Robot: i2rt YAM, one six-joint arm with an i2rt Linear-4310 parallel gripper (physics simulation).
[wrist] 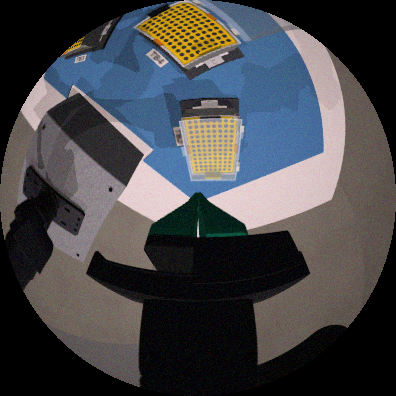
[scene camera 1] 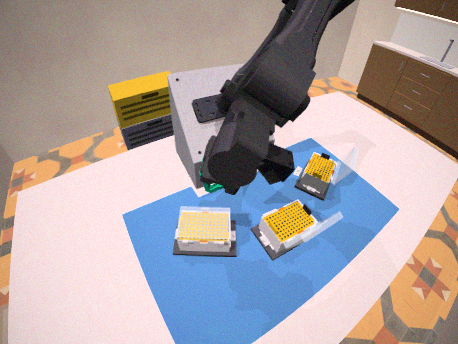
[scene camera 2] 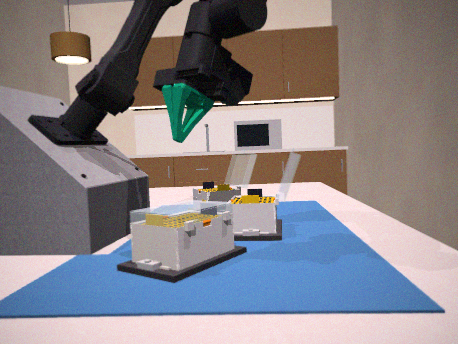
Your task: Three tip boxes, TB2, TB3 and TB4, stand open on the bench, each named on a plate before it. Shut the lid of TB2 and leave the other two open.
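Pixels of known places: gripper, fingertip midpoint: (wrist: pixel 197 197) (scene camera 1: pixel 208 191) (scene camera 2: pixel 177 141); arm's base, origin of the base link: (wrist: pixel 49 201) (scene camera 1: pixel 225 105) (scene camera 2: pixel 71 133).
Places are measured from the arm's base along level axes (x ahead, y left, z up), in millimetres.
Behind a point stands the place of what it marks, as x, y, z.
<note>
TB2 (scene camera 1: pixel 204 231) @[288, -208, -122] (scene camera 2: pixel 182 242) @[277, -262, -158] (wrist: pixel 210 147) @[269, -186, -122] is the box whose clear lid lies down flat over its yellow rack; its name plate is too foreshortened to read. TB4 (scene camera 1: pixel 288 223) @[356, -13, -142] (scene camera 2: pixel 255 219) (wrist: pixel 187 32) @[348, -16, -142] stands beside it with its clear lid (scene camera 1: pixel 320 227) @[431, -15, -56] (scene camera 2: pixel 290 177) @[420, -65, -96] tilted up and open. TB3 (scene camera 1: pixel 320 170) (scene camera 2: pixel 217 195) (wrist: pixel 76 46) stands farther off, its lid (scene camera 1: pixel 346 165) @[308, 260, -99] (scene camera 2: pixel 241 170) @[309, 259, -98] also up. My gripper (scene camera 2: pixel 179 141) @[256, -180, -31] (wrist: pixel 197 197) @[256, -180, -31] is shut and empty, its green fingertips together, high above the bench and clear of TB2. The arm mostly hides it in scene camera 1.
The boxes stand on a blue mat (scene camera 1: pixel 270 300) @[480, -144, -199] (scene camera 2: pixel 325 280) @[447, -282, -200] (wrist: pixel 285 120) @[426, -235, -200] on the pale bench (scene camera 1: pixel 75 240) @[121, -532, -203]. The grey arm pedestal (scene camera 1: pixel 182 135) @[13, -147, -58] (scene camera 2: pixel 45 200) @[29, -147, -114] (wrist: pixel 95 185) @[74, -93, -70] stands at the mat's edge. A yellow and dark cabinet (scene camera 1: pixel 142 100) stands behind the bench.
</note>
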